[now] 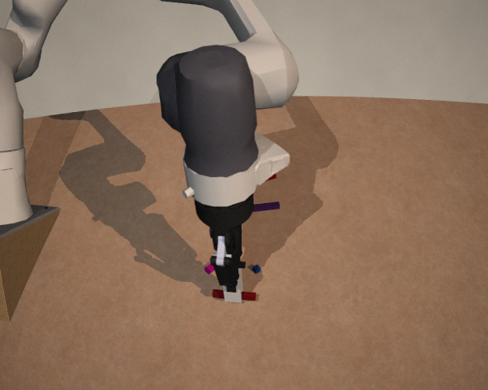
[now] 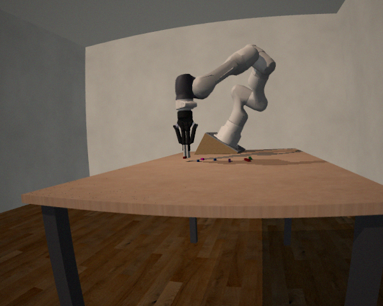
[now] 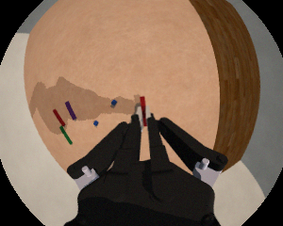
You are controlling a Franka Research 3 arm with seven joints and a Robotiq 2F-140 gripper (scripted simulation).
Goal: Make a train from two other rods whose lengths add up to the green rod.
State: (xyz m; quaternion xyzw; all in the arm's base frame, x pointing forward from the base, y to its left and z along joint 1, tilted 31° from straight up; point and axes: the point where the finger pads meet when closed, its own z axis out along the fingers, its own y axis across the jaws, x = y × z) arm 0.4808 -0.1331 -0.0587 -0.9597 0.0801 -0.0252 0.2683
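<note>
Right now the magenta rod is 70 mm to the left of my hand, 50 mm below it and 40 mm behind it. Also, from my hand: purple rod (220 mm to the left, 60 mm ahead, 50 mm below); then green rod (310 mm to the left, 50 mm below, 20 mm behind).
</note>
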